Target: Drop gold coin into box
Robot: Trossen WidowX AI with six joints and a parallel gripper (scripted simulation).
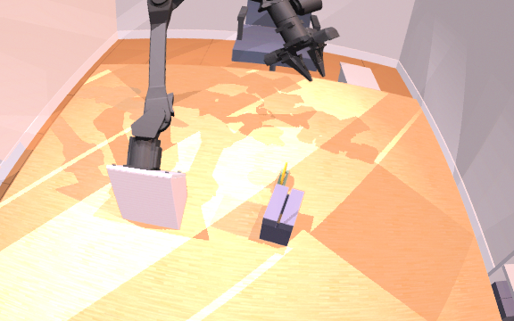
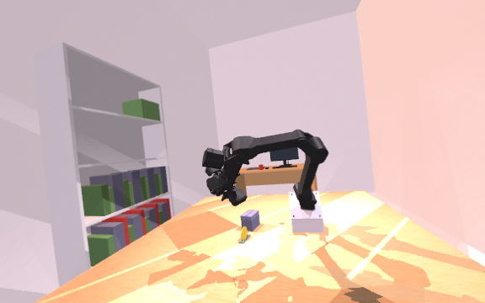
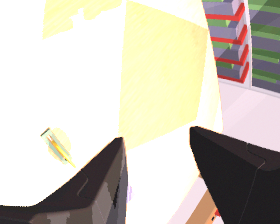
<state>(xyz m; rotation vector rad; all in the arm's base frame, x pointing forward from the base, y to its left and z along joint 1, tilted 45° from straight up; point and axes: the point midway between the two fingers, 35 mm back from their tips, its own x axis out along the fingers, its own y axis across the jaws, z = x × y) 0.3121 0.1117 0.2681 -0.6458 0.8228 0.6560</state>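
Now: the gold coin 20 cm below my gripper tip, 12 cm to the right of it and 4 cm behind it.
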